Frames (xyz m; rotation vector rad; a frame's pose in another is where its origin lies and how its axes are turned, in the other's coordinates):
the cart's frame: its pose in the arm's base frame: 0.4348 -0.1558 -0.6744 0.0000 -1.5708 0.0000
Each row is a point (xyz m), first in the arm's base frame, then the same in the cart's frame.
Working: the arm's base frame: its pose in the cart's frame: 0.6744 0.1558 0.4348 0.0000 1.5708 0.0000

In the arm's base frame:
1: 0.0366 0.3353 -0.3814
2: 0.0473 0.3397 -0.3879
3: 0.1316 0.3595 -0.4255
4: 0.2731 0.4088 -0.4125
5: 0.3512 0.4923 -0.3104
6: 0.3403 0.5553 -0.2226
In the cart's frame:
1: 0.2930 0.4911 0.3982
2: 0.2865 0.4955 0.3875
3: 0.2489 0.5153 0.3032
4: 0.2619 0.5646 0.1617
5: 0.3640 0.6481 0.0836
6: 0.4518 0.7111 0.0945

